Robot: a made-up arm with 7 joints. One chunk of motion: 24 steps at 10 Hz.
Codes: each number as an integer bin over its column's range. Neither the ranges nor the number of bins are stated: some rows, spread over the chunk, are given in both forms.
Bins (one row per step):
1: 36 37 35 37 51 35
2: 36 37 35 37 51 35
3: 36 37 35 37 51 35
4: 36 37 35 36 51 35
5: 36 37 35 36 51 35
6: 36 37 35 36 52 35
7: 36 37 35 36 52 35
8: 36 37 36 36 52 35
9: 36 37 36 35 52 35
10: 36 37 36 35 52 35
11: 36 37 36 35 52 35
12: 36 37 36 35 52 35
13: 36 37 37 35 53 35
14: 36 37 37 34 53 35
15: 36 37 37 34 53 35
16: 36 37 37 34 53 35
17: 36 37 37 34 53 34
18: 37 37 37 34 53 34
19: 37 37 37 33 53 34
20: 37 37 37 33 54 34
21: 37 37 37 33 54 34
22: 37 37 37 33 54 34
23: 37 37 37 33 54 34
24: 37 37 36 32 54 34
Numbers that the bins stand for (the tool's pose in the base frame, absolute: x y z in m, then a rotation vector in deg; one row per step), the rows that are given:
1: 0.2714 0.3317 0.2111 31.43 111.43 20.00
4: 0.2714 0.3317 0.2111 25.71 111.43 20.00
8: 0.2714 0.3317 0.2714 25.71 117.14 20.00
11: 0.2714 0.3317 0.2714 20.00 117.14 20.00
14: 0.2714 0.3317 0.3317 14.29 122.86 20.00
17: 0.2714 0.3317 0.3317 14.29 122.86 14.29
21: 0.3317 0.3317 0.3317 8.57 128.57 14.29
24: 0.3317 0.3317 0.2714 2.86 128.57 14.29
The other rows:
2: 0.2714 0.3317 0.2111 31.43 111.43 20.00
3: 0.2714 0.3317 0.2111 31.43 111.43 20.00
5: 0.2714 0.3317 0.2111 25.71 111.43 20.00
6: 0.2714 0.3317 0.2111 25.71 117.14 20.00
7: 0.2714 0.3317 0.2111 25.71 117.14 20.00
9: 0.2714 0.3317 0.2714 20.00 117.14 20.00
10: 0.2714 0.3317 0.2714 20.00 117.14 20.00
12: 0.2714 0.3317 0.2714 20.00 117.14 20.00
13: 0.2714 0.3317 0.3317 20.00 122.86 20.00
15: 0.2714 0.3317 0.3317 14.29 122.86 20.00
16: 0.2714 0.3317 0.3317 14.29 122.86 20.00
18: 0.3317 0.3317 0.3317 14.29 122.86 14.29
19: 0.3317 0.3317 0.3317 8.57 122.86 14.29
20: 0.3317 0.3317 0.3317 8.57 128.57 14.29
22: 0.3317 0.3317 0.3317 8.57 128.57 14.29
23: 0.3317 0.3317 0.3317 8.57 128.57 14.29

